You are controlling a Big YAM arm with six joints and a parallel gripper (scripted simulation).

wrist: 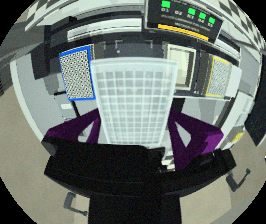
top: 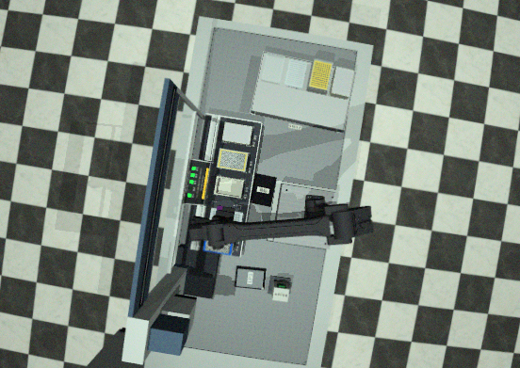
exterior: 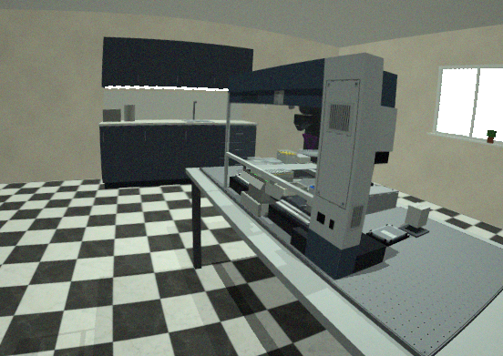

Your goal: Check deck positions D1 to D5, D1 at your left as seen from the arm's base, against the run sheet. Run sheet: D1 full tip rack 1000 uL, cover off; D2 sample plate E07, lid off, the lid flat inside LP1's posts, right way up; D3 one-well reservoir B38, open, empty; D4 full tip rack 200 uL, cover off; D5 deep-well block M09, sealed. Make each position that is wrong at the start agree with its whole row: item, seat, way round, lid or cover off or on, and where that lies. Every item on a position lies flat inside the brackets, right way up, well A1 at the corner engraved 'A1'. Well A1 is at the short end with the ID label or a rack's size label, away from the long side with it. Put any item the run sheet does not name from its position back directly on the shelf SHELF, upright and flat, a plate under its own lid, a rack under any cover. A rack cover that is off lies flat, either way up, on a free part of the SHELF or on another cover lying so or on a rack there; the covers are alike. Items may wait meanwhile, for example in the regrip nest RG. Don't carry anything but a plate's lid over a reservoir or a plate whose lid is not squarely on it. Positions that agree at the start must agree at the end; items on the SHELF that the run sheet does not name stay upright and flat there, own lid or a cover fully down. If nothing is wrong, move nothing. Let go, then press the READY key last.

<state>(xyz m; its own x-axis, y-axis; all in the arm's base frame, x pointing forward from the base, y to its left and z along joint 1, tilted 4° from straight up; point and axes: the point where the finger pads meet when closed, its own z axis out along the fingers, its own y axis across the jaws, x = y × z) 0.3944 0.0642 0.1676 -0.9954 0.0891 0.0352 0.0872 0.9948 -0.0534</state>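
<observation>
Now: hand 3 cm short of the blue-framed tip rack, 12 cm to the right of it and 13 cm above it. Also, from my hand: cream reservoir: 1 cm ahead, 13 cm to the right, 19 cm below; clear rack cover: 25 cm to the right, 14 cm below; clear plate: right at my hand.
</observation>
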